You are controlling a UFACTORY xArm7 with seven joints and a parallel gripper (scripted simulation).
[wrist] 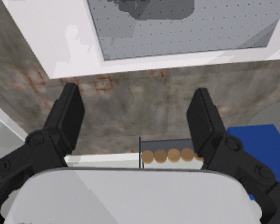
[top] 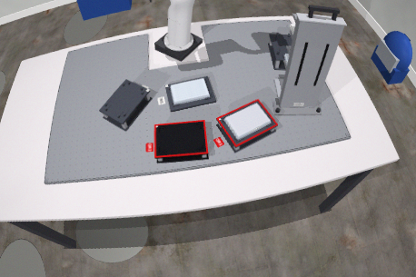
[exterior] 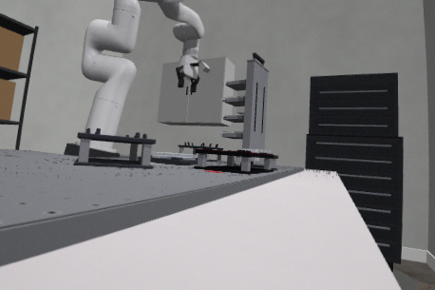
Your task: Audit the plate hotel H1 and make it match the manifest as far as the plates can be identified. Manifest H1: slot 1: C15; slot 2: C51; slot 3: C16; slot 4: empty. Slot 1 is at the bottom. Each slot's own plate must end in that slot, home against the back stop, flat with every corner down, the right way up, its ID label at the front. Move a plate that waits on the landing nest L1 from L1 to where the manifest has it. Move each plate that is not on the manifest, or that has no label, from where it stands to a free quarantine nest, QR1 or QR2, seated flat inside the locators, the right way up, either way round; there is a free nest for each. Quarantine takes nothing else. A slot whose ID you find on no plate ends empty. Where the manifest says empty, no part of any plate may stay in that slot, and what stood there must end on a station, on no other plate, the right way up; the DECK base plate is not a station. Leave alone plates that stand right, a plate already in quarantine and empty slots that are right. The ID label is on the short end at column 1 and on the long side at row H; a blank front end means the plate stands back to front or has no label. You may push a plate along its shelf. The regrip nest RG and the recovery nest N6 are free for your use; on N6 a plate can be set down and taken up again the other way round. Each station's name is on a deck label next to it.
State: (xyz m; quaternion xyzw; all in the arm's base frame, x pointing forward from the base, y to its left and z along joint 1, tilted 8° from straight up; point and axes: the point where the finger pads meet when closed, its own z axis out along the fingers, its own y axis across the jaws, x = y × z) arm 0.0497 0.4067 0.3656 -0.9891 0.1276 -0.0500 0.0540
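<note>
My hand is 340 mm above the RG label. Round my hand: H1 label (250 mm ahead, 40 mm to the left, 340 mm below); then white plate (400 mm ahead, 310 mm to the right, 290 mm below); then plate labelled C16 (280 mm ahead, 70 mm to the right, 80 mm below).
</note>
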